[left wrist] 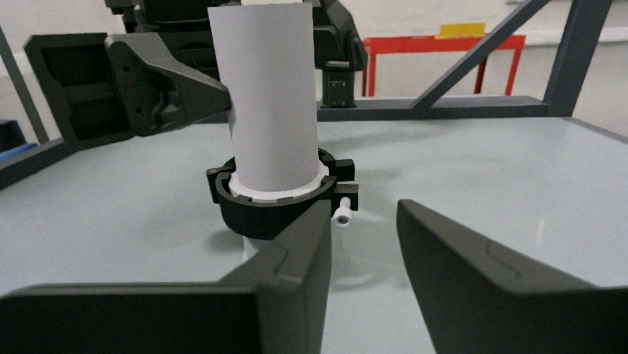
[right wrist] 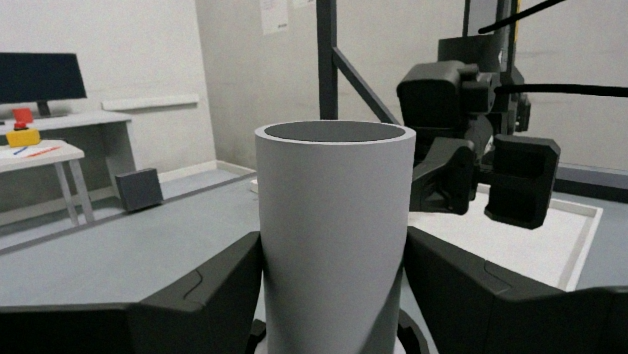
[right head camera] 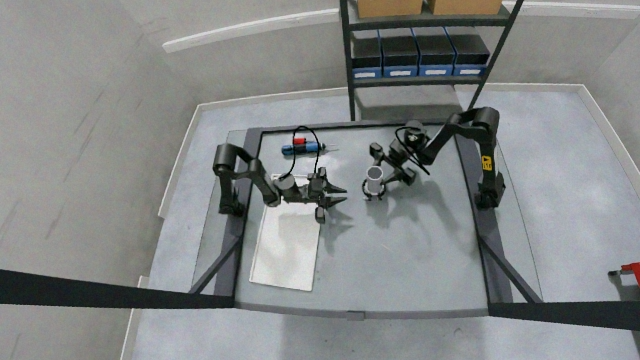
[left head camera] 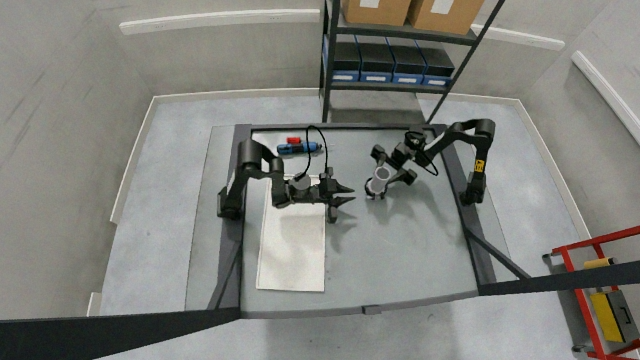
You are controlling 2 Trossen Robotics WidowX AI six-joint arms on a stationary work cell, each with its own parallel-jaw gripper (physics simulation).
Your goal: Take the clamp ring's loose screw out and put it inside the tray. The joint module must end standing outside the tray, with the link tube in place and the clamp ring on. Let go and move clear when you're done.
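Frame: origin at the left arm's base, x ahead, y left, z up, level; millimetres.
Seen in the pictures: left gripper, fingertip midpoint: (left wrist: 363,212) (right head camera: 347,194) (left head camera: 354,194); right gripper, fingertip midpoint: (left wrist: 272,90) (right wrist: 331,240) (right head camera: 374,179) (left head camera: 379,179); left arm's base, origin of the base link: (right wrist: 489,162) (right head camera: 236,209) (left head camera: 232,211); right arm's base, origin of the base link: (left wrist: 338,104) (right head camera: 484,201) (left head camera: 466,198).
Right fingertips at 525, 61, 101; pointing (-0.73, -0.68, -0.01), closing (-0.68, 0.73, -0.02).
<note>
Offsets run from my right fingertips to a thing's middle, as dx, dy, dz. "pt": to the spot under its first point.
The grey link tube @(+2, +1, -10) (left head camera: 378,183) (right head camera: 374,182) (left wrist: 272,100) (right wrist: 334,190) stands upright in the joint module @(+4, +0, -87) (left wrist: 251,246), outside the white tray @(-303, -125, -112) (left head camera: 300,260) (right head camera: 285,255) (right wrist: 530,255). The black clamp ring @(pt -39, +0, -57) (left wrist: 270,217) is around the module at the tube's base. Its pale loose screw @(-21, -40, -61) (left wrist: 343,216) sticks out of the ring's lug, head towards the left wrist camera. My left gripper (left head camera: 353,194) (right head camera: 346,195) (left wrist: 363,212) is partly open and empty, pointing at the ring, with the screw beyond its fingertips. My right gripper (left head camera: 383,173) (right wrist: 331,240) is shut on the link tube, above the ring.
A blue and black electric screwdriver @(-248, +208, -99) (left head camera: 299,148) (right head camera: 302,148) lies near the table's back edge, beside a red object @(-278, +247, -105) (left head camera: 293,140) (right head camera: 299,141). The left arm reaches over the back part of the tray. A shelf rack stands behind the table.
</note>
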